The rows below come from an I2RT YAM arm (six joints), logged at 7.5 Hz.
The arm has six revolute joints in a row. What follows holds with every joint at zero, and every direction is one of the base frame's.
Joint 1 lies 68 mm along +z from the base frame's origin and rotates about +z.
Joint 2 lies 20 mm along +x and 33.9 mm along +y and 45.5 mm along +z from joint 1 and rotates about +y.
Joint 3 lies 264 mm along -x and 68.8 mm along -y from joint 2 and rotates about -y.
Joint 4 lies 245 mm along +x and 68.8 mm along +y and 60 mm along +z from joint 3 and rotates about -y.
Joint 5 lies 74 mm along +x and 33.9 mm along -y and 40.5 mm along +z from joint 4 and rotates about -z.
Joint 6 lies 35.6 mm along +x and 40.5 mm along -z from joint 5 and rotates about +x.
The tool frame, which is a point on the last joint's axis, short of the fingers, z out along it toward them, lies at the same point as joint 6; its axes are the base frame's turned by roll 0, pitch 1.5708 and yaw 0 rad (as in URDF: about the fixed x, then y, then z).
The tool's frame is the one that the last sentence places.
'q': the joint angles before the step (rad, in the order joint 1, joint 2, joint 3, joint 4, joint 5, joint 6). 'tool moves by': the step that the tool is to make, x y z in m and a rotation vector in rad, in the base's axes. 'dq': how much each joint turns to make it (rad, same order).
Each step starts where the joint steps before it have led.
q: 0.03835 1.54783 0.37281 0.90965 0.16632 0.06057
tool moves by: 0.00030 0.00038 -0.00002 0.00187 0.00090 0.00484
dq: 0.00079 0.00076 0.00131 -0.00151 -0.00441 0.00078
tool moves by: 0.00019 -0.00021 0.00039 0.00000 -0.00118 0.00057
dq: -0.00100 -0.00081 0.00095 -0.00051 -0.00151 -0.00046
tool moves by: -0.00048 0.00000 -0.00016 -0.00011 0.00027 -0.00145
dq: 0.00029 -0.00114 -0.00194 0.00047 0.00171 0.00036
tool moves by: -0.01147 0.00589 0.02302 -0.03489 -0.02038 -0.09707
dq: 0.04410 -0.15024 -0.00004 -0.13214 0.14569 0.00093
